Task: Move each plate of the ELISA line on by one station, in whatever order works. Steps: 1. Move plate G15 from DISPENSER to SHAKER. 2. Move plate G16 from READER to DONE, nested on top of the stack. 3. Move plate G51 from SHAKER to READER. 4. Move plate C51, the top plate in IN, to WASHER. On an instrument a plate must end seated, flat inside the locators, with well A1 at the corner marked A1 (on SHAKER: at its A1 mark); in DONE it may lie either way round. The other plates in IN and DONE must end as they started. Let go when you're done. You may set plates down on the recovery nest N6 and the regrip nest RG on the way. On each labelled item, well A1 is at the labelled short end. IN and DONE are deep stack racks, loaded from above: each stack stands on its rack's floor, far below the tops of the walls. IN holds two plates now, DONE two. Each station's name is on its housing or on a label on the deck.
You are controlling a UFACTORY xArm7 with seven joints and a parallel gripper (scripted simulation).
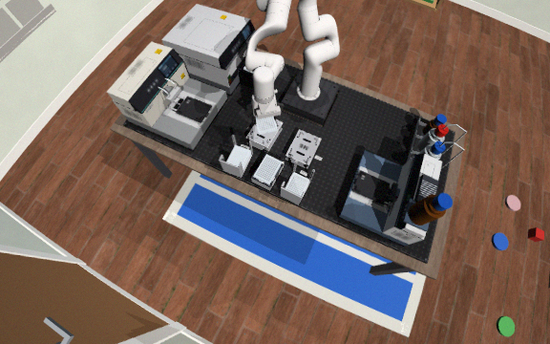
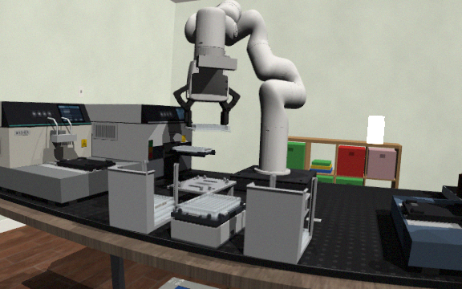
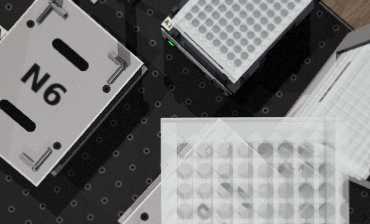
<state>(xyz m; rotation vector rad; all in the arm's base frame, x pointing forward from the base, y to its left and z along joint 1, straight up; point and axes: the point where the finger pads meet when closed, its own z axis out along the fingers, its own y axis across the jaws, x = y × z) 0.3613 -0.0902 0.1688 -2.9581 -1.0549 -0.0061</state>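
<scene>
My hand is 400 mm to the left of the washer nest, 140 mm above it and 10 mm short of it. From my hand the other things lie so: plate C51: 10 mm below; then reader's dark tray: 360 mm behind, 210 mm to the right, 120 mm below; then DONE label: 220 mm below, 80 mm to the right, 60 mm ahead.
</scene>
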